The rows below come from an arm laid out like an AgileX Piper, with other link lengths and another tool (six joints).
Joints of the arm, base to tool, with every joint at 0 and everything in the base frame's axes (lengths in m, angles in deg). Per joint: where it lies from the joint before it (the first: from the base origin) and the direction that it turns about. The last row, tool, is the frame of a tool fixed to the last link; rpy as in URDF.
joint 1: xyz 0 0 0.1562 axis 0 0 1
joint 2: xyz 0 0 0 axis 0 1 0
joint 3: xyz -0.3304 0 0.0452 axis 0 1 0
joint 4: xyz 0.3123 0 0.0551 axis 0.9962 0 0.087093
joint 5: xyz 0 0 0 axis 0 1 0
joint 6: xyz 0.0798 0 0.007 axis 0.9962 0 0.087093
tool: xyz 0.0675 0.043 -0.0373 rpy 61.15 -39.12 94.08
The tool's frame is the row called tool.
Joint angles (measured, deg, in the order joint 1, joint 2, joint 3, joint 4, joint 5, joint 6), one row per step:
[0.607 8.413 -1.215 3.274 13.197 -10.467]
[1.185 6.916 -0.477 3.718 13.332 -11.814]
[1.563 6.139 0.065 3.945 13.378 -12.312]
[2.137 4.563 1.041 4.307 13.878 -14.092]
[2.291 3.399 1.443 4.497 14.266 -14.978]
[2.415 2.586 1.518 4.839 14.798 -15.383]
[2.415 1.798 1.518 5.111 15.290 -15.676]
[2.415 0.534 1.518 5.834 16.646 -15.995]
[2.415 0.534 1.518 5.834 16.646 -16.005]
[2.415 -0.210 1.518 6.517 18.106 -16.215]
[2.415 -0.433 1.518 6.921 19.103 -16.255]
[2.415 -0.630 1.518 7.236 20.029 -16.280]
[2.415 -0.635 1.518 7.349 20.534 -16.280]
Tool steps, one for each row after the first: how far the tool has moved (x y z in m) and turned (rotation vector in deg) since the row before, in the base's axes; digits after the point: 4 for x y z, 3 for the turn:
[-0.0022 0.0007 -0.0034 -0.846 -0.656 0.922]
[-0.0013 0.0007 -0.0028 -0.250 -0.203 0.502]
[-0.0028 0.0002 -0.0062 -1.356 -0.175 1.050]
[-0.0014 -0.0002 -0.0020 -0.653 -0.417 0.401]
[-0.0012 0.0004 -0.0001 -0.042 -0.218 0.268]
[-0.0009 0.0002 0.0005 -0.001 -0.305 0.118]
[-0.0023 0.0010 -0.0002 0.404 0.095 0.233]
[0.0000 0.0000 0.0000 -0.010 -0.001 0.002]
[-0.0024 0.0011 -0.0014 0.439 0.720 0.247]
[-0.0016 0.0008 -0.0015 0.324 0.780 0.153]
[-0.0015 0.0007 -0.0014 0.252 0.732 0.142]
[-0.0008 0.0003 -0.0010 0.087 0.500 0.072]

